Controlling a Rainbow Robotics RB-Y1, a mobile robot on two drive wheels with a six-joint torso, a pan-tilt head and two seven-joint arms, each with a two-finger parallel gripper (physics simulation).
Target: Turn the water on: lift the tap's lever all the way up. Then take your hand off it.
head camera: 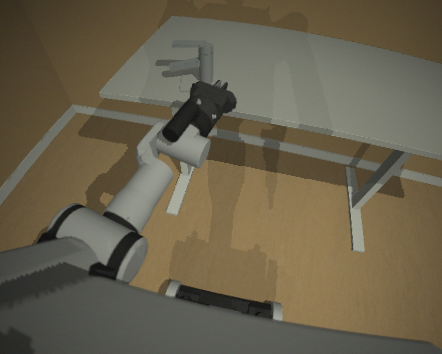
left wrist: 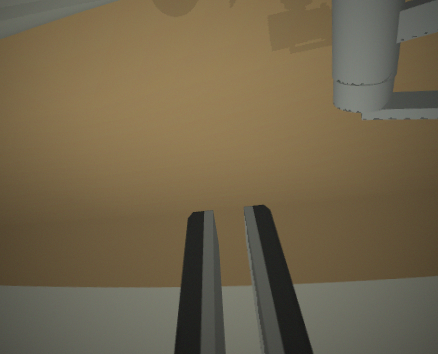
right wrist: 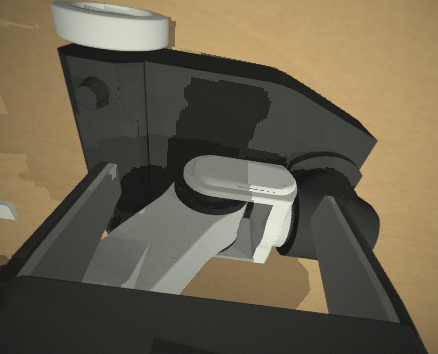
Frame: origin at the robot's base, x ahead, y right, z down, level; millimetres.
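Where they show: left gripper, between the fingertips: point(head camera: 222, 83) point(left wrist: 230, 225); right gripper, between the fingertips: point(right wrist: 220, 193).
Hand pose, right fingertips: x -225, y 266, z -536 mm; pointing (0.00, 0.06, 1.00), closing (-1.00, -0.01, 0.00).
Observation:
After its pixels a point has its place.
The grey tap point(head camera: 206, 62) {z -1041, x 604, y -212 mm} point(left wrist: 366, 45) {z -1039, x 603, y -213 mm} stands upright near the left end of the table. Its lever point(head camera: 187, 44) {z -1099, x 599, y -271 mm} point(left wrist: 412, 113) {z -1094, x 601, y -251 mm} is a flat bar at the top of the body, looking about level in the head view and pointing left there. The spout point(head camera: 184, 65) {z -1024, x 596, y -286 mm} point(left wrist: 420, 22) {z -1029, x 605, y -248 mm} points the same way below it. My left gripper point(head camera: 222, 84) {z -1060, x 463, y -128 mm} point(left wrist: 230, 225) {z -1060, x 463, y -128 mm} is closed to a narrow gap with nothing between the fingers. In the head view it overlaps the foot of the tap; in the left wrist view its tips are apart from the tap and lever. My right gripper point(right wrist: 220, 193) {z -536, x -225, y 266 mm} is open and empty.
The pale table point(head camera: 375, 100) {z -951, x 708, y 418 mm} extends to the right, with its front edge beside my left wrist. Its legs point(head camera: 356, 225) stand on the brown floor. The robot's dark base point(head camera: 220, 299) {z -191, x 46, y -20 mm} point(right wrist: 105, 120) {z -191, x 3, y 109 mm} and a white wheel point(right wrist: 110, 32) lie below.

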